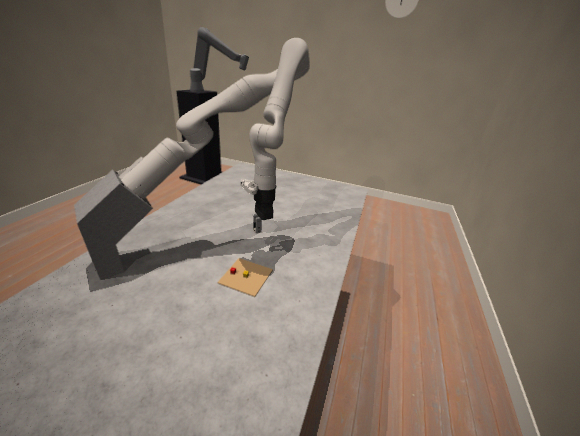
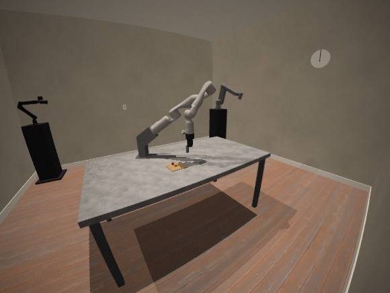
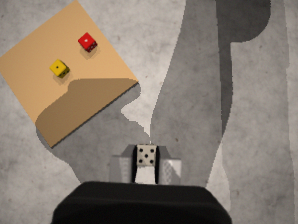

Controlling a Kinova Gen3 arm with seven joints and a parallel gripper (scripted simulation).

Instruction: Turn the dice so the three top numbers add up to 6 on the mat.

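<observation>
The yellow die lies 14 cm to the right of my hand, 10 cm below it and 4 cm ahead of it. Round my hand: tan mat (14 cm to the right, 11 cm below, 4 cm ahead); white die (1 cm below); red die (15 cm to the right, 10 cm below, 1 cm behind).
</observation>
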